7 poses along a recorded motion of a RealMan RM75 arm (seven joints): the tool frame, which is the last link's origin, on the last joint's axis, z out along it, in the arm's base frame.
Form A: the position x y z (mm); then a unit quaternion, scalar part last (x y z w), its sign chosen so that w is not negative.
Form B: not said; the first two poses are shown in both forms.
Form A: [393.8 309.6 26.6 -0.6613 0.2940 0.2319 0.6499]
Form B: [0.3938 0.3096 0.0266 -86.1 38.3 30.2]
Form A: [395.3 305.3 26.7 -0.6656 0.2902 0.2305 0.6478]
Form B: [0.3953 0.3053 0.0267 -86.7 37.8 30.0]
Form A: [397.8 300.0 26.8 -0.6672 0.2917 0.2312 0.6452]
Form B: [0.3978 0.3000 0.0268 -87.0 38.0 30.2]
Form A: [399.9 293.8 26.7 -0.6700 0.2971 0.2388 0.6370]
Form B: [0.3999 0.2938 0.0267 -87.7 38.9 31.2]
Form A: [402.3 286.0 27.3 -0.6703 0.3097 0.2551 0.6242]
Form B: [0.4023 0.2860 0.0273 -88.2 40.7 33.6]
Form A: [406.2 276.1 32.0 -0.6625 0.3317 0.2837 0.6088]
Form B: [0.4062 0.2761 0.0320 -87.7 43.9 37.5]
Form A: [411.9 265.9 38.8 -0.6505 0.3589 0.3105 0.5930]
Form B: [0.4119 0.2659 0.0388 -86.7 47.8 41.4]
